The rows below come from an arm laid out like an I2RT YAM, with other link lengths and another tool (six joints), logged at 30 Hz.
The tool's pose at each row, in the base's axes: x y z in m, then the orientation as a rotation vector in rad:
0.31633, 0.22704, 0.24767, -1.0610, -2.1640, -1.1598
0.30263, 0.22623, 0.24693, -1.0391, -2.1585, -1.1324
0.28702, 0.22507, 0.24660, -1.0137, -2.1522, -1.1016
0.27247, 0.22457, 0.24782, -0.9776, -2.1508, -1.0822
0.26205, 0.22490, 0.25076, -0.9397, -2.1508, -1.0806
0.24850, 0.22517, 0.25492, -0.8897, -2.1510, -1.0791
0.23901, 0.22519, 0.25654, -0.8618, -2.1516, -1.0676
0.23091, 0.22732, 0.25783, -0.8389, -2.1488, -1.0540
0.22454, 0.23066, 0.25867, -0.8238, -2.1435, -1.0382
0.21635, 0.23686, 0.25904, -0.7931, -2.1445, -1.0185
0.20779, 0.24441, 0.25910, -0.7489, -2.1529, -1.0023
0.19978, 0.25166, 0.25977, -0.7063, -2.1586, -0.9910
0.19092, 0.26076, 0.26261, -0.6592, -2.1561, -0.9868
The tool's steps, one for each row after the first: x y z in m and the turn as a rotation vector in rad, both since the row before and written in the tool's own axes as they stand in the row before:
0.00731, -0.01164, 0.00024, 0.0260, 0.0167, 0.0025
0.00855, -0.01311, 0.00029, 0.0296, 0.0190, 0.0024
0.00924, -0.01131, 0.00044, 0.0251, 0.0211, -0.0093
0.00842, -0.00682, 0.00013, 0.0129, 0.0206, -0.0173
0.01128, -0.00859, 0.00020, 0.0165, 0.0266, -0.0236
0.00704, -0.00649, 0.00097, 0.0168, 0.0146, -0.0099
0.00659, -0.00451, 0.00282, 0.0166, 0.0145, -0.0051
0.00550, -0.00276, 0.00382, 0.0156, 0.0125, 0.0007
0.00698, -0.00284, 0.00699, 0.0238, 0.0154, -0.0091
0.00723, -0.00231, 0.00852, 0.0262, 0.0157, -0.0214
0.00718, -0.00143, 0.00797, 0.0219, 0.0164, -0.0214
0.00959, 0.00033, 0.00879, 0.0173, 0.0244, -0.0231

